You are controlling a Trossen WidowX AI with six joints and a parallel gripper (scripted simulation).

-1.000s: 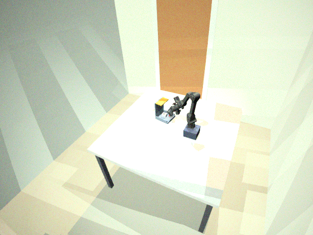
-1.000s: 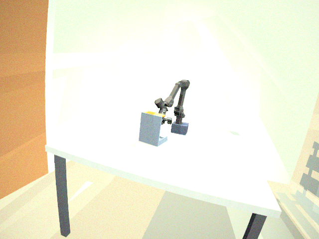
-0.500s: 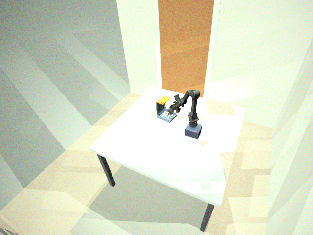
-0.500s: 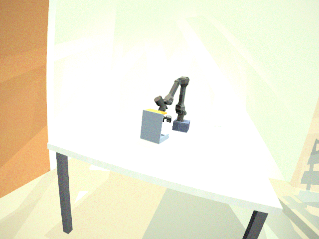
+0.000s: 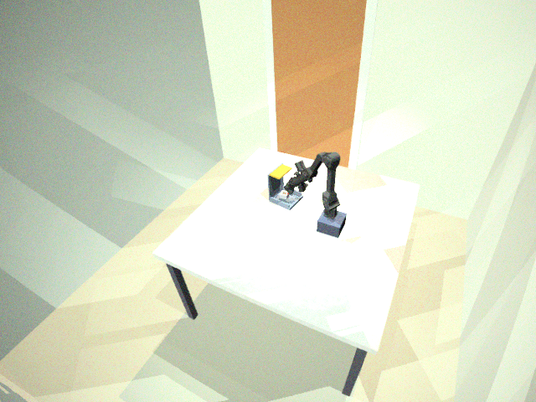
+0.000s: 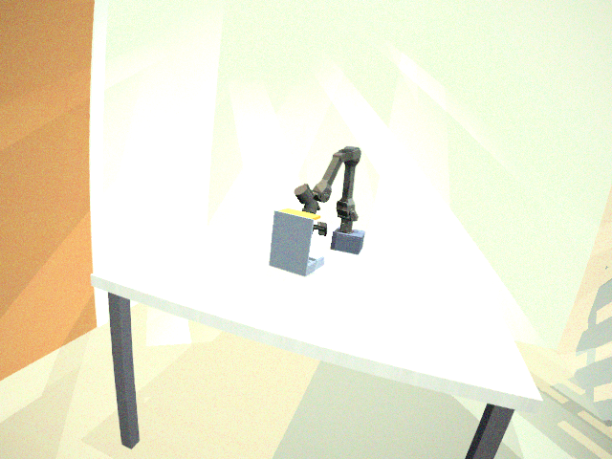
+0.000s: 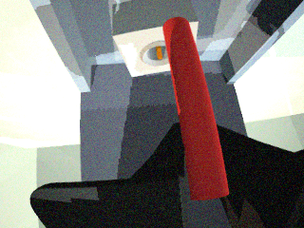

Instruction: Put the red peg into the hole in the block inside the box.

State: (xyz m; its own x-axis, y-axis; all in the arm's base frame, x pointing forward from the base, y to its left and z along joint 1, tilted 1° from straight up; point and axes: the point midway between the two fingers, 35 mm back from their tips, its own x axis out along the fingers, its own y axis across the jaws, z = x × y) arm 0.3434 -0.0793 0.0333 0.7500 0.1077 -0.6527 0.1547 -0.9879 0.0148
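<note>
Now: gripper tip 7 cm short of the box wall and 2 cm below it. Also, from my gripper tip: red peg 3 cm behind, 1 cm below; yellow roof 2 cm ahead, 12 cm above.
</note>
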